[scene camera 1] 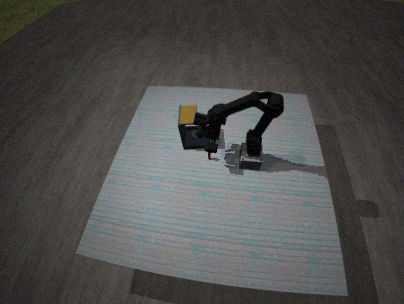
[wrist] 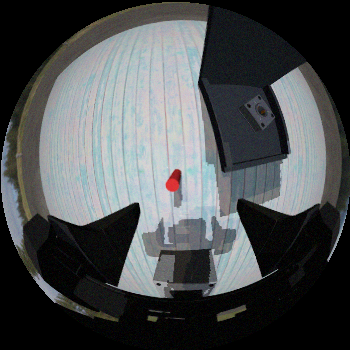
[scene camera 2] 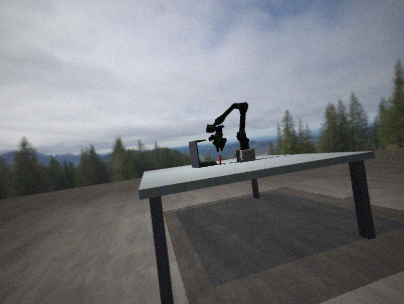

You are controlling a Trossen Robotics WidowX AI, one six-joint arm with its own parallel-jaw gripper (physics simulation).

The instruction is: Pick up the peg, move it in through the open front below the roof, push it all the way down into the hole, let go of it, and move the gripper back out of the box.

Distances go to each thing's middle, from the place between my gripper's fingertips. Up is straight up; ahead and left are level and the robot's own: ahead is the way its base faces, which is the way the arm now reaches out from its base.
Labels:
My gripper is now 140 mm to the left of the box [scene camera 1: 187,141] and 90 mm short of it.

